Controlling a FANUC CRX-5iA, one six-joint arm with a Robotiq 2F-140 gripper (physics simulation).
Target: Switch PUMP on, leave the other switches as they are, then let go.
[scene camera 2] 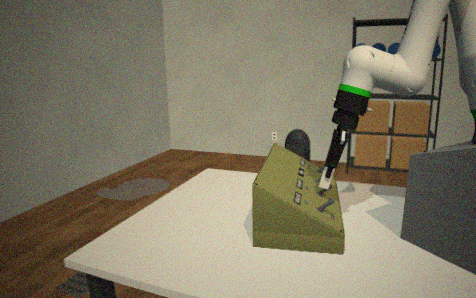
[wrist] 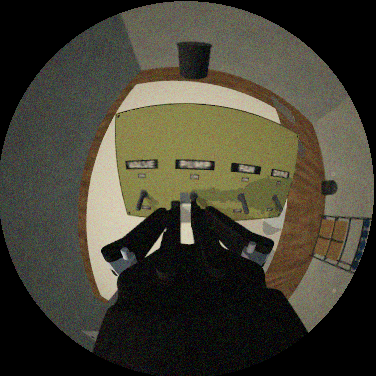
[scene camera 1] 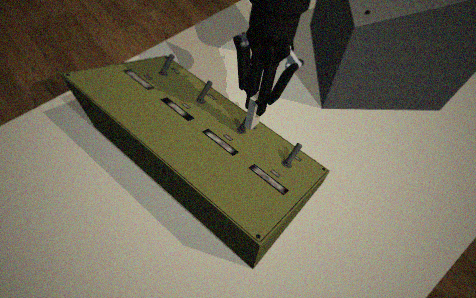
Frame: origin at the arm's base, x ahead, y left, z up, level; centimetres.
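Where they show: gripper, fingertip midpoint: (scene camera 2: 323, 187) (wrist: 183, 199) (scene camera 1: 251, 124).
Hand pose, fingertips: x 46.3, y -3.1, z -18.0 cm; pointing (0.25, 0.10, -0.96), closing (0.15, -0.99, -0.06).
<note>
Each offset is from my fingertips to the top centre of the thing. Level surfaces: height alone.
The green sloped switch box (scene camera 1: 200, 167) (scene camera 2: 280, 210) (wrist: 200, 130) stands on the table. Its PUMP label @[dy -1.3, dx +7.4, dz +0.6 cm] (scene camera 1: 220, 142) (wrist: 195, 164) is second from the left in the wrist view. The PUMP lever @[dy -2.0, dx -0.8, dz +0.4 cm] (scene camera 1: 241, 129) (wrist: 194, 196) is partly hidden by my fingertips, and its tilt is hard to tell. My gripper (scene camera 1: 252, 114) (scene camera 2: 325, 180) (wrist: 183, 199) is shut and empty, with its pale tips right at that lever. The VALVE lever @[dy +9.9, dx -1.8, dz +0.4 cm] (scene camera 1: 293, 155) (wrist: 142, 200), FAN lever @[dy -14.0, dx +0.3, dz +0.4 cm] (scene camera 1: 204, 92) (wrist: 243, 203) and DRIVE lever @[dy -25.9, dx +1.3, dz +0.4 cm] (scene camera 1: 167, 65) (wrist: 278, 202) lean away from their labels.
A large grey block (scene camera 1: 390, 70) (scene camera 2: 440, 200) stands beside the box on the white table @[dz -12.7 cm] (scene camera 1: 125, 240) (scene camera 2: 175, 240). A dark bin (scene camera 2: 298, 142) (wrist: 194, 60) and a shelf rack (scene camera 2: 354, 35) stand beyond the table.
</note>
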